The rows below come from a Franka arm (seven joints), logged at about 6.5 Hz.
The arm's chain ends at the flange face. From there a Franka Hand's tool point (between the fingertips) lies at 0.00 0.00 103.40 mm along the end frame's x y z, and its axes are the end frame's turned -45 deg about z.
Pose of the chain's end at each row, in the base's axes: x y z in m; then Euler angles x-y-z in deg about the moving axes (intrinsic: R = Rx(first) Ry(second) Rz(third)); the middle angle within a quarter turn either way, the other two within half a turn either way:
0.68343, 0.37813, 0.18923, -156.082, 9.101, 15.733
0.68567, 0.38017, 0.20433, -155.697, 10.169, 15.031
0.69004, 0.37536, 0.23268, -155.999, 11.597, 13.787
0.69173, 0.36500, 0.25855, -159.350, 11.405, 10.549
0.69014, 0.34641, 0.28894, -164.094, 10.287, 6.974
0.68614, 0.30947, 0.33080, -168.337, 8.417, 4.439
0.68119, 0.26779, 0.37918, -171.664, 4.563, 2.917
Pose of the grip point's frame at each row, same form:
0.69979, 0.41952, 0.09590, -156.082, 9.101, -29.267
0.70393, 0.42206, 0.11157, -155.697, 10.169, -29.969
0.71083, 0.41656, 0.14015, -155.999, 11.597, -31.213
0.71218, 0.40074, 0.16370, -159.350, 11.405, -34.451
0.70861, 0.37429, 0.19110, -164.094, 10.287, -38.026
0.70128, 0.33015, 0.23063, -168.337, 8.417, -40.561
0.68942, 0.28273, 0.27720, -171.664, 4.563, -42.083

